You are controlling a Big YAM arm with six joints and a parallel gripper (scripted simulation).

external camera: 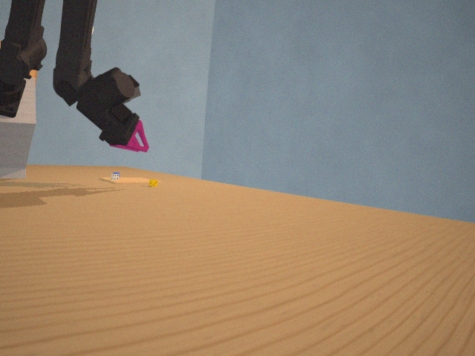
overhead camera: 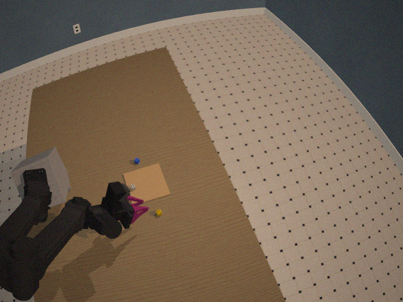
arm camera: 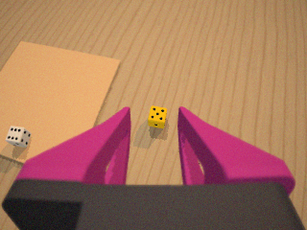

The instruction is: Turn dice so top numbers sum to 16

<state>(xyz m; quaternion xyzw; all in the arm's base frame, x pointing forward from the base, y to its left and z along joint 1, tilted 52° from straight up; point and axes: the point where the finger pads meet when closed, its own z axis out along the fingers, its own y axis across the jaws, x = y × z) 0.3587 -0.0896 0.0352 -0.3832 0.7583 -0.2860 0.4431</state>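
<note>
Now: hand 40 mm short of the yellow die, 10 mm to the right of it and 80 mm above it. Also, from my hand: mat: 20 mm ahead, 140 mm to the left, 90 mm below; white die: 30 mm behind, 130 mm to the left, 80 mm below; blue die: 10 mm ahead, 240 mm to the left, 80 mm below.
</note>
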